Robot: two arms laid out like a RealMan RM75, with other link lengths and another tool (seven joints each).
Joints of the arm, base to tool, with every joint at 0 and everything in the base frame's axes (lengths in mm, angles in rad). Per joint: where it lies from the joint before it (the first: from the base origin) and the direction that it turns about. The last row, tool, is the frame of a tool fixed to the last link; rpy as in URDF.
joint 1: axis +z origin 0 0 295.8
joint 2: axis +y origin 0 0 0
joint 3: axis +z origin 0 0 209.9
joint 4: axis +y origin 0 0 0
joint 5: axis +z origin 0 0 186.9
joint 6: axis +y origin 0 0 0
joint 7: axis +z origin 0 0 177.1
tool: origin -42 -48 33 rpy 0 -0.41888 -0.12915
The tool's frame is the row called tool.
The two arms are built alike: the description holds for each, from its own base.
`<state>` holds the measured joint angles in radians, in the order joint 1, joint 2, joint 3, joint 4, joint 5, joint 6, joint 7, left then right.
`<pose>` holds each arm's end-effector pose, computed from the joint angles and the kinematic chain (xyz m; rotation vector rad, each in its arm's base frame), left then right.
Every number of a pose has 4 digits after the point. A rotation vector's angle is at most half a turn.
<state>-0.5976 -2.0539 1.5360 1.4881 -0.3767 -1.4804 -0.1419 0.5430 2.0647 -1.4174 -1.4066 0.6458 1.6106 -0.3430</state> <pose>-0.2266 0.3245 0.0622 -1.9739 -1.7331 0.6982 0.1878 0.3629 0.0276 -2.5356 0.9450 0.1141</pose>
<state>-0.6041 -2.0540 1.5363 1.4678 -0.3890 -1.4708 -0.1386 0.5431 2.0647 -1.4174 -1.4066 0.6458 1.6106 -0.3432</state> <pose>-0.2268 0.3248 0.0584 -1.9840 -1.7407 0.7017 0.1877 0.3629 0.0276 -2.5358 0.9446 0.1141</pose>
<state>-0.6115 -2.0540 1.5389 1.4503 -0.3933 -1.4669 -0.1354 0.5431 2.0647 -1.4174 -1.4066 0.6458 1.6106 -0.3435</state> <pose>-0.2275 0.3248 0.0562 -1.9881 -1.7419 0.7136 0.1877 0.3629 0.0276 -2.5361 0.9443 0.1140</pose>
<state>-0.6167 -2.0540 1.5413 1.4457 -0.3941 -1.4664 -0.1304 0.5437 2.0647 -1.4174 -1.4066 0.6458 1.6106 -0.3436</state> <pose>-0.2267 0.3255 0.0556 -1.9946 -1.7328 0.7207 0.1875 0.3630 0.0276 -2.5364 0.9435 0.1142</pose>
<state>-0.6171 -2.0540 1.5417 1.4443 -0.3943 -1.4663 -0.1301 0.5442 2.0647 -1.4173 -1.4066 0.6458 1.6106 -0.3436</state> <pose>-0.2268 0.3254 0.0554 -1.9947 -1.7329 0.7222 0.1873 0.3631 0.0276 -2.5366 0.9429 0.1144</pose>
